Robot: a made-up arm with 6 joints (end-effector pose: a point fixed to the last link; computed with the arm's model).
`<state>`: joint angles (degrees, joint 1 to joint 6).
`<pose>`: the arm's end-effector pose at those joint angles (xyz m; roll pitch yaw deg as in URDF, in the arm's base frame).
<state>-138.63 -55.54 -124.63 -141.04 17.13 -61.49</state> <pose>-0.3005 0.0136 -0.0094 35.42 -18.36 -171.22</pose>
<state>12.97 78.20 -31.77 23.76 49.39 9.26</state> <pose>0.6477 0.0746 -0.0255 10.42 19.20 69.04</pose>
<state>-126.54 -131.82 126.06 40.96 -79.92 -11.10</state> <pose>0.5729 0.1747 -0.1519 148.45 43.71 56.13</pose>
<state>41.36 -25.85 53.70 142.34 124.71 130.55</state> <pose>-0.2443 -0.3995 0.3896 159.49 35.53 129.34</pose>
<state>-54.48 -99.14 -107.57 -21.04 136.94 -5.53</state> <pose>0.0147 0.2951 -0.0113 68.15 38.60 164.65</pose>
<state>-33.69 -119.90 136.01 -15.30 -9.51 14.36</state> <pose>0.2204 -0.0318 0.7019 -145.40 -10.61 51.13</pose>
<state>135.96 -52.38 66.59 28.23 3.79 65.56</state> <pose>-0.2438 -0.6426 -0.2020 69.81 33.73 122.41</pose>
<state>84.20 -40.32 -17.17 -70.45 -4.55 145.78</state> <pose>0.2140 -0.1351 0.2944 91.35 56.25 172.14</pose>
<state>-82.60 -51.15 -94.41 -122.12 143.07 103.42</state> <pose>0.0648 -0.1081 -0.2347 70.54 42.72 63.50</pose>
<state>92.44 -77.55 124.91 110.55 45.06 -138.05</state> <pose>-0.3259 -0.0989 -0.4163 142.92 25.69 -58.56</pose>
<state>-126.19 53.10 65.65 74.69 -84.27 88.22</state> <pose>-0.0442 -0.1160 -0.6273 -42.35 -1.37 115.09</pose>
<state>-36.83 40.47 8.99 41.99 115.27 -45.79</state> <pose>0.6019 -0.0263 -0.4328 108.86 7.90 88.52</pose>
